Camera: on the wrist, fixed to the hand. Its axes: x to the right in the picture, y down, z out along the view.
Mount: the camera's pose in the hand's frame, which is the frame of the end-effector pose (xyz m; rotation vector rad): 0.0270 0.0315 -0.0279 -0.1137 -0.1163 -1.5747
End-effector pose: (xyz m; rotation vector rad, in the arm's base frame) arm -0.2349 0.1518 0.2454 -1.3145 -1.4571 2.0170
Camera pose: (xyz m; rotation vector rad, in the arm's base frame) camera -0.2186 0.1733 0.2033 0.1559 -1.7168 0.8929
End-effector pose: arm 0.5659 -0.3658 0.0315 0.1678 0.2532 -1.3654
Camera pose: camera 0.5994 -0.3776 -0.0036 -0.2955 0.3796 -2.8953
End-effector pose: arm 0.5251 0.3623 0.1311 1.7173 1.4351 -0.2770
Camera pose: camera 0.5520 0.4020 0.1452 0.1306 2.3341 -1.0363
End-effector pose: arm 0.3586 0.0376 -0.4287 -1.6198 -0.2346 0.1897
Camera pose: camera 0.3931 0.0162 -0.4578 -1.1229 -1.5118 -0.9430
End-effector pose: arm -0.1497 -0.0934 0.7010 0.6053 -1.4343 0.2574
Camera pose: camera -0.1385 -0.0576 0.7341 1.4579 -0.7160 -1.0960
